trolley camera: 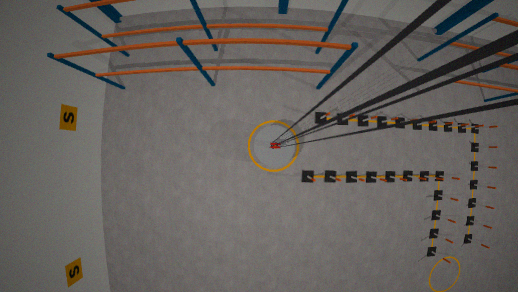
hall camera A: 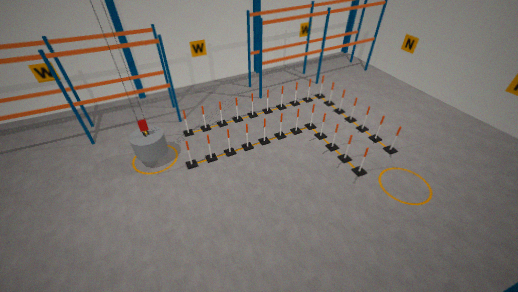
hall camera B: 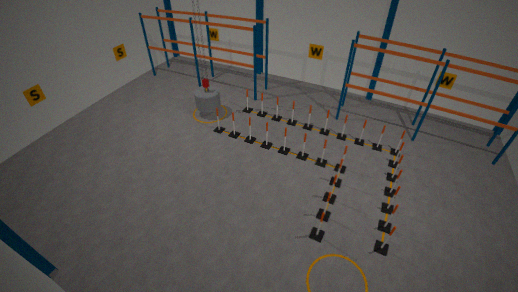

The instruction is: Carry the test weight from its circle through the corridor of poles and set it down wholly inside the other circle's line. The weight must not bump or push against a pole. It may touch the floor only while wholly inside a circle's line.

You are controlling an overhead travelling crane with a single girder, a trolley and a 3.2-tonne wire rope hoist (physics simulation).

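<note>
The test weight (hall camera A: pixel 148 147) (hall camera B: pixel 207 105) (trolley camera: pixel 264 152), a grey cylinder, hangs upright a little above the floor, over its yellow circle (hall camera A: pixel 151 173) (hall camera B: pixel 210 122) (trolley camera: pixel 273 171). The hook (hall camera A: pixel 145 133) (hall camera B: pixel 206 90) (trolley camera: pixel 275 145), under the red block, is shut on the weight; its fine detail is too small to tell. The corridor's orange-and-white poles on black bases (hall camera A: pixel 247 146) (hall camera B: pixel 266 145) (trolley camera: pixel 351 176) stand upright in two rows with one bend. The weight is apart from the nearest poles. The other circle (hall camera A: pixel 414 204) (hall camera B: pixel 334 255) lies beyond the far end.
A blue and orange rack (hall camera A: pixel 65 95) (hall camera B: pixel 255 65) (trolley camera: pixel 202 69) stands by the W wall near the weight. A second rack (hall camera A: pixel 260 65) (hall camera B: pixel 429 107) stands along the same wall beside the corridor's long part. Hoist ropes cross the trolley view at the upper right.
</note>
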